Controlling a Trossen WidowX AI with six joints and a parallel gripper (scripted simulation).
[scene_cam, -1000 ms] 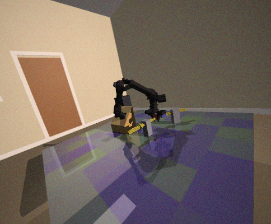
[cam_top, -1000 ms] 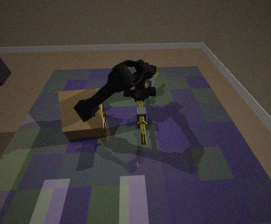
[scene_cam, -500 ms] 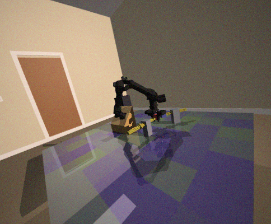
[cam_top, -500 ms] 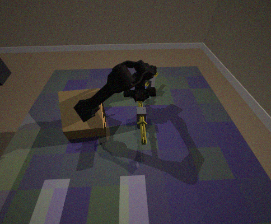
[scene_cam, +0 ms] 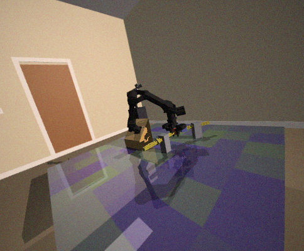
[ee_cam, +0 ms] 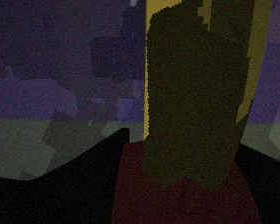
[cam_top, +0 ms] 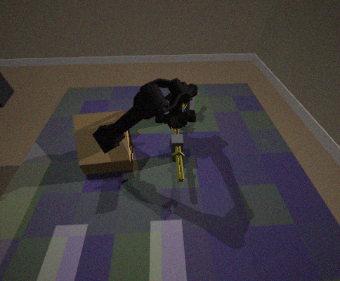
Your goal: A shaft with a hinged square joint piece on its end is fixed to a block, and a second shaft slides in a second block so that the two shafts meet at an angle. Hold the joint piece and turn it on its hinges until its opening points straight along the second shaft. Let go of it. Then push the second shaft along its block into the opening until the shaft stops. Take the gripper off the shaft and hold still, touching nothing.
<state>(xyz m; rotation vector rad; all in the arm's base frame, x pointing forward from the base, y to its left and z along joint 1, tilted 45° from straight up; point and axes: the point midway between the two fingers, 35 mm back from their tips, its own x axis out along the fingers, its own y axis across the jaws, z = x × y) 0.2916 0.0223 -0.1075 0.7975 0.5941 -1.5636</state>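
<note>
The dark red joint piece is 1 cm to the left of my gripper tip and 4 cm above it.
</note>
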